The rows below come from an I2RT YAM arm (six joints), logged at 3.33 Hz.
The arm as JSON. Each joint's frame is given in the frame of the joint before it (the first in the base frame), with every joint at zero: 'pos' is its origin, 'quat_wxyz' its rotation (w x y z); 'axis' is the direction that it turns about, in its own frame. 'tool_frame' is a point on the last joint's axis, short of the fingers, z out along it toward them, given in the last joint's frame.
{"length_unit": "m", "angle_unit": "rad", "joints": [
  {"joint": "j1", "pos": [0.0, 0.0, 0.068], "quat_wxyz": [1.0, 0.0, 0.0, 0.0], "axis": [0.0, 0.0, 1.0]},
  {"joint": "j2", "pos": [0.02, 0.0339, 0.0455], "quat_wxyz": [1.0, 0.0, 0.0, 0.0], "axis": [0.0, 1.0, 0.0]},
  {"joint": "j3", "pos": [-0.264, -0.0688, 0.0], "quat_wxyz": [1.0, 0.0, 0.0, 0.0], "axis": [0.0, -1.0, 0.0]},
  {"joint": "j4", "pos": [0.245, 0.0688, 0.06], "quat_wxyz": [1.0, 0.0, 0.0, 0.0], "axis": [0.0, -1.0, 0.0]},
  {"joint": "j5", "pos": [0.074, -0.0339, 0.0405], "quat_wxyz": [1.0, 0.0, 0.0, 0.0], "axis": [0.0, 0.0, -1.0]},
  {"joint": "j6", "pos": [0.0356, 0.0, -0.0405], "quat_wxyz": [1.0, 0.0, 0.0, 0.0], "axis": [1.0, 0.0, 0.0]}
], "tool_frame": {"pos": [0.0, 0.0, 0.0], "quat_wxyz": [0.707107, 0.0, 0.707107, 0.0]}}
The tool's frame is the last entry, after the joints.
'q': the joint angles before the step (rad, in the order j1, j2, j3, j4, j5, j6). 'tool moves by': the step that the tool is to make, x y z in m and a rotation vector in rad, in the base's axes. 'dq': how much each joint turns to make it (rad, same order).
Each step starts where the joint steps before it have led.
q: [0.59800, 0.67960, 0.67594, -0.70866, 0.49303, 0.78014]
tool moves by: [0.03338, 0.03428, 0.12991, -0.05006, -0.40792, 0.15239]
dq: [0.05873, 0.21603, 0.40964, 0.27546, 0.04506, -0.33462]
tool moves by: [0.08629, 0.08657, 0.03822, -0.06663, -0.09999, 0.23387]
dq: [0.03339, 0.45184, 0.34928, 0.21209, -0.17597, -0.16632]
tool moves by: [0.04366, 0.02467, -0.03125, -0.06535, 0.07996, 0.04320]
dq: [-0.03154, 0.16656, 0.05613, 0.01207, -0.07323, -0.01549]
